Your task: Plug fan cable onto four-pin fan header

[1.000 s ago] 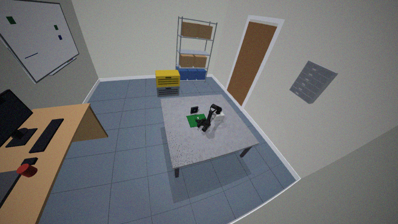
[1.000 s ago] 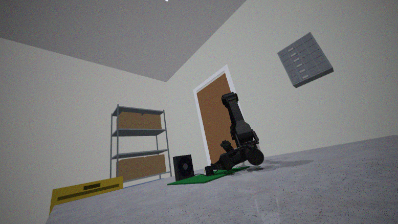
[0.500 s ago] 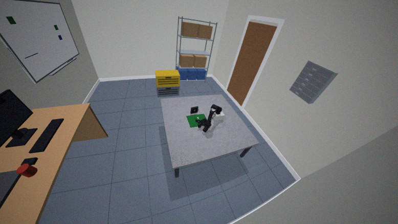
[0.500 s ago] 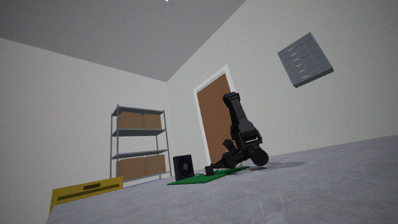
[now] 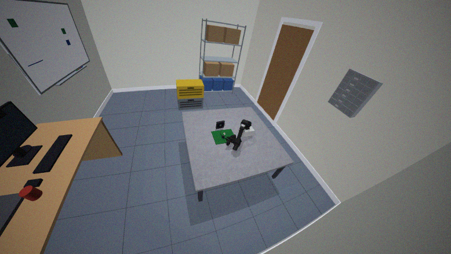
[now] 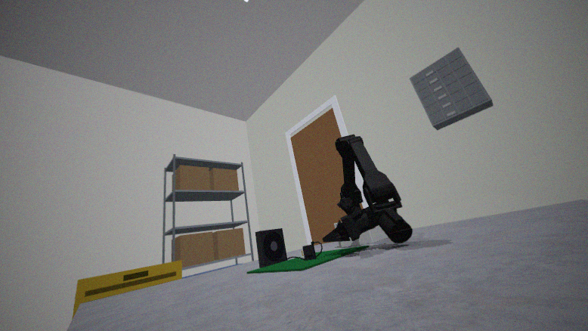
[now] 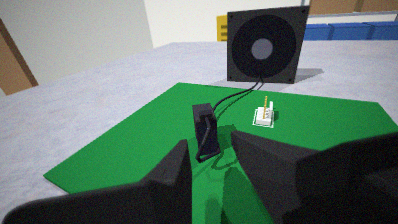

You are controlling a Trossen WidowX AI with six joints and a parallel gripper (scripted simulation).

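My gripper tip is now 20 mm short of the dark fan plug, 50 mm to the left of it and 30 mm above it. Also, from my gripper tip: white four-pin fan header 40 mm behind, 110 mm to the right, 50 mm below; then black fan 40 mm behind, 240 mm to the right, 10 mm above; then green board 10 mm behind, 70 mm to the right, 60 mm below.
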